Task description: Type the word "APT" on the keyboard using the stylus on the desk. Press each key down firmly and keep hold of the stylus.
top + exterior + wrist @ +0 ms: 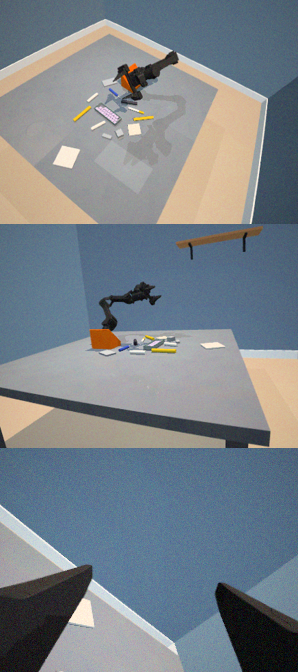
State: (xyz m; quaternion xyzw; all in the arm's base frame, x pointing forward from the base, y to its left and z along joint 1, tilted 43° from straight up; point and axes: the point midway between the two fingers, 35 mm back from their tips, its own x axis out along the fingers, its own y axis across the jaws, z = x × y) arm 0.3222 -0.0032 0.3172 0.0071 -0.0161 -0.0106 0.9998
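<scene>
The keyboard lies 34 cm below my gripper tip, 12 cm to the right of it and 1 cm ahead of it. From my gripper tip the other things lie so: blue stylus: 35 cm below, 21 cm to the right, 15 cm behind; then stylus tip: 35 cm below, 18 cm to the right, 15 cm behind; then dark bar: 34 cm below, 17 cm behind, 9 cm to the right.
</scene>
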